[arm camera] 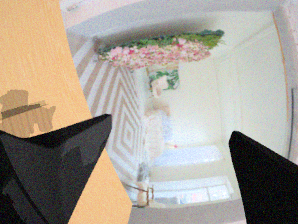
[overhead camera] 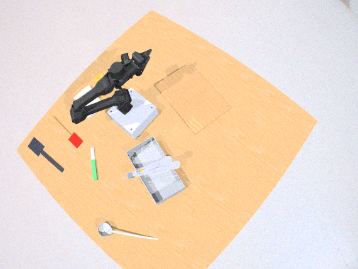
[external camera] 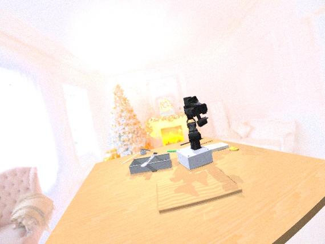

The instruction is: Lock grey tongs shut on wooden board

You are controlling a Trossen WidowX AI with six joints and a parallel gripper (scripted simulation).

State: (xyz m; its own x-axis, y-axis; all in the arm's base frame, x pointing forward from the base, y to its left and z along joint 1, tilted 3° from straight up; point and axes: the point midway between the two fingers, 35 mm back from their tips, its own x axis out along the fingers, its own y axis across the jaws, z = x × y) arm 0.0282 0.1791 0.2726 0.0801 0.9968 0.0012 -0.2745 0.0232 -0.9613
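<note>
The yellow slider lies 420 mm to the right of my gripper tip, 250 mm below it and 250 mm ahead of it. From my gripper tip the other things lie so: wooden board: 350 mm below, 170 mm ahead, 60 mm to the left; then yellow disc: 350 mm below, 340 mm behind, 170 mm to the right; then white block: 340 mm below, 310 mm to the right, 290 mm behind.
</note>
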